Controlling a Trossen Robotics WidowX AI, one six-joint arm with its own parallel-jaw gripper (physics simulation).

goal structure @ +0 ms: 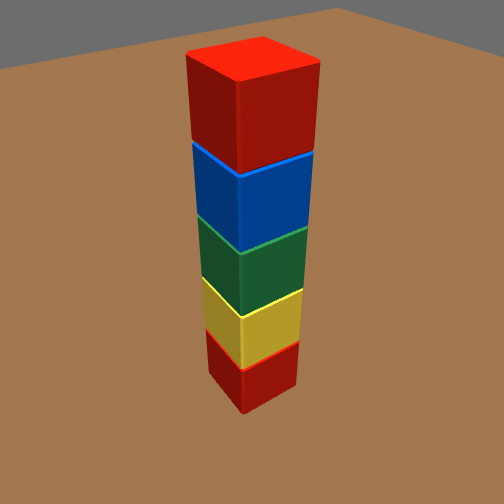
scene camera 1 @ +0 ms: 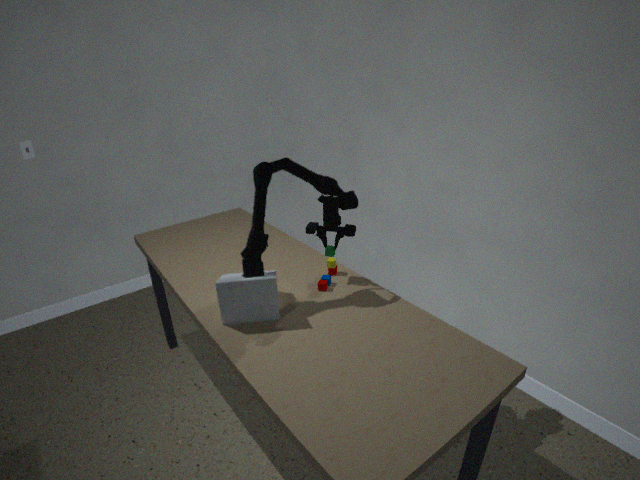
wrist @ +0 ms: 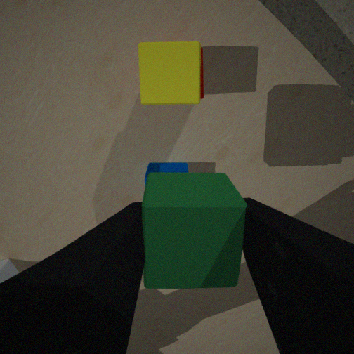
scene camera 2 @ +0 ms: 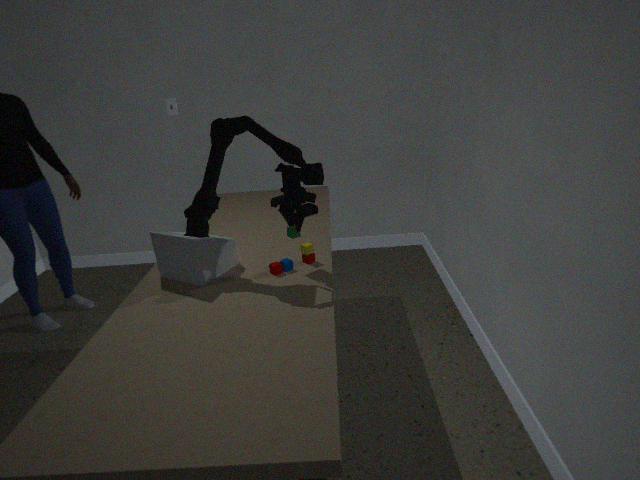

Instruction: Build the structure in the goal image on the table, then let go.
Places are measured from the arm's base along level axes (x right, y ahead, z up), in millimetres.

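Pixels of known places: gripper, between the fingertips: (scene camera 1: 331, 249) (scene camera 2: 295, 230); arm's base, origin of its link: (scene camera 1: 253, 275) (scene camera 2: 196, 236).
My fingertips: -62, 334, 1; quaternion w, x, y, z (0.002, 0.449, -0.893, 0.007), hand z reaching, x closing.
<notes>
Ahead of a thing's pixels: the offset from my fingertips to its middle, as dx, dy, dz. Level surfaces: height alone.
My gripper (scene camera 1: 330, 248) (scene camera 2: 294, 228) (wrist: 191, 211) is shut on a green cube @[+6, -6, -4] (scene camera 1: 329, 251) (scene camera 2: 293, 232) (wrist: 194, 245) and holds it in the air above the table. A yellow cube @[-41, +22, -85] (scene camera 1: 331, 262) (scene camera 2: 307, 248) (wrist: 170, 73) sits on top of a red cube @[-38, +25, -117] (scene camera 1: 332, 270) (scene camera 2: 308, 258) (wrist: 202, 75). A blue cube @[+26, -37, -117] (scene camera 1: 326, 279) (scene camera 2: 286, 265) (wrist: 170, 167) lies on the table beside a second red cube @[+55, -64, -117] (scene camera 1: 322, 285) (scene camera 2: 276, 268), apart from the stack. In the wrist view the green cube hides part of the blue cube, and the second red cube does not show.
The tabletop @[dz -134] (scene camera 1: 372, 372) (scene camera 2: 232, 372) carries the white base block (scene camera 1: 248, 299) (scene camera 2: 191, 258) under the arm. The table's far edge runs close behind the yellow and red stack. A person (scene camera 2: 25, 206) stands at the left in the second scene view.
</notes>
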